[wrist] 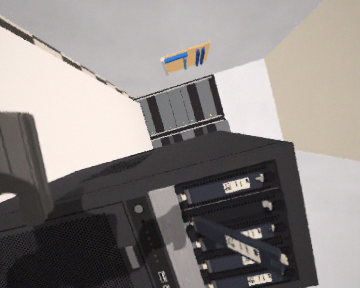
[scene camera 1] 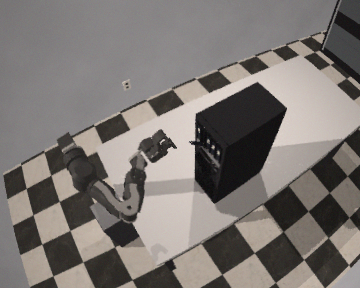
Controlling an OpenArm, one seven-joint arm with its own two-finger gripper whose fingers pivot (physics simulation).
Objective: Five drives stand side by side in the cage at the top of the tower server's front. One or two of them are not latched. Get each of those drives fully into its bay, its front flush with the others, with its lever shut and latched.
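Note:
The black tower server (scene camera 1: 245, 125) (wrist: 150, 170) stands upright on the white table. In the wrist view its drive cage (wrist: 295, 200) is at the lower right. The end drive (wrist: 212, 192) has its labelled lever lying along its front. The second drive's bay looks dark, and an open lever (wrist: 240, 242) (scene camera 1: 193, 143) appears to swing out from it, crossing in front of neighbouring drives. The other labelled drives are partly hidden behind it; their seating is hard to judge. My gripper (scene camera 1: 169, 146) is open and empty, in front of the tower and apart from the lever. One finger shows at the wrist view's left edge.
The white table (scene camera 1: 170, 215) (wrist: 65, 110) bears the tower. A light grey panel strip (wrist: 172, 225) and a dark mesh front (wrist: 65, 250) adjoin the cage. A grey rack cabinet (wrist: 172, 110) stands beyond the table, with an orange and blue wall board (wrist: 175, 63) behind.

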